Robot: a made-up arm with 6 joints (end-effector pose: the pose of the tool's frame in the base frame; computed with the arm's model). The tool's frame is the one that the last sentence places. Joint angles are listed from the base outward.
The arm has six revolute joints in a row. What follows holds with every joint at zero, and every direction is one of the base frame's.
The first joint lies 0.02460 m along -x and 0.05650 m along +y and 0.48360 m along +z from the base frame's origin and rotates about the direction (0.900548, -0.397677, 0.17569).
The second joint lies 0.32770 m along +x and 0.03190 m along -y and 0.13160 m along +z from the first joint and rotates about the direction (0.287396, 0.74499, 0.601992).
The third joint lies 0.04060 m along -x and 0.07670 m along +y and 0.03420 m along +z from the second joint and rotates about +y.
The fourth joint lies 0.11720 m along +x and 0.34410 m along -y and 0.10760 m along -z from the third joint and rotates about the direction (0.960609, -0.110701, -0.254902).
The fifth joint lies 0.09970 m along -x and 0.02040 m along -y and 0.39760 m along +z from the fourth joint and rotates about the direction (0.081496, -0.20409, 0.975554).
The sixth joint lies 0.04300 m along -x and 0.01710 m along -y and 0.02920 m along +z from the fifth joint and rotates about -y.
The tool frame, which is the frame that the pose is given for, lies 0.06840 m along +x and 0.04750 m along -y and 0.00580 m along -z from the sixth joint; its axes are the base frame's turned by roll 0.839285, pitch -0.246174 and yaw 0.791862 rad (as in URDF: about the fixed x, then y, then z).
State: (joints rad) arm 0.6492 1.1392 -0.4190 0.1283 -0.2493 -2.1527
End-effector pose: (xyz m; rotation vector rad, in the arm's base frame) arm 0.5496 -0.4262 0.5667 1.1142 2.8400 0.6888
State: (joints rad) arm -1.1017 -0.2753 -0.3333 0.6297 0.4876 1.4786
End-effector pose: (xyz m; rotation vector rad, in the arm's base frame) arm 0.1723 0.0225 1.1366 -0.2355 -0.9780 1.9903
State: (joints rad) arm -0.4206 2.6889 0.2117 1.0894 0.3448 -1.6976
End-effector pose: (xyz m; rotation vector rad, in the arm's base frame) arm 0.2673 -0.3144 0.0947 -0.6040 -1.1416 0.7396
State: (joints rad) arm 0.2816 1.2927 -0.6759 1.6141 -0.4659 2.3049
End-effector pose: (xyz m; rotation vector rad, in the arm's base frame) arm 0.4153 -0.4480 0.1159 1.0067 -1.1297 -0.6070
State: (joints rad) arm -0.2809 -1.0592 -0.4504 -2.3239 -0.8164 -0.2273
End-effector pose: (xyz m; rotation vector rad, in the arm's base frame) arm 0.4551 -0.0312 0.4075 -1.7535 -0.3089 -1.0836
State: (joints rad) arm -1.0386 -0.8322 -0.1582 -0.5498 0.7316 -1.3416
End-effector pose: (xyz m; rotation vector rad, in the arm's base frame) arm 0.2039 0.2565 0.7042 -0.4559 1.1395 -0.7552
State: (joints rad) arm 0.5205 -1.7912 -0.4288 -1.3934 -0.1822 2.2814
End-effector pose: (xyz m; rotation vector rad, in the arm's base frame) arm 0.3558 0.2240 0.6970 -2.2240 0.1975 0.4578
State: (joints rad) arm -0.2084 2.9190 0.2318 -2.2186 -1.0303 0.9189
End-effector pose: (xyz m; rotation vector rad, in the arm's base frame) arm 0.4541 -0.1828 0.7800 -1.3227 0.4210 -2.5292
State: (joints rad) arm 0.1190 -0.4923 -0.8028 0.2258 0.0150 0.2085
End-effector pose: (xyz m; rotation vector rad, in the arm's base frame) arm -0.1368 -0.3148 0.7597 0.1513 -1.2400 1.1259
